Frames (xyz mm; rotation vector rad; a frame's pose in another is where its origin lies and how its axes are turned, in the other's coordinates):
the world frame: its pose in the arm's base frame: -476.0 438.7 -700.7 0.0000 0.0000 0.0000
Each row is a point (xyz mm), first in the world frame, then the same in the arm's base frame.
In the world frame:
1: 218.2 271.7 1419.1
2: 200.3 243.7 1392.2
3: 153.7 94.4 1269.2
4: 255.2 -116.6 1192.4
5: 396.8 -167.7 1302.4
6: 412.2 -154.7 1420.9
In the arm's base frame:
1: -257.8 710.4 718.4
2: -275.7 682.4 691.5
3: -322.3 533.1 568.5
4: -220.8 322.1 491.7
5: -79.2 271.0 601.7
6: -63.8 284.0 720.2

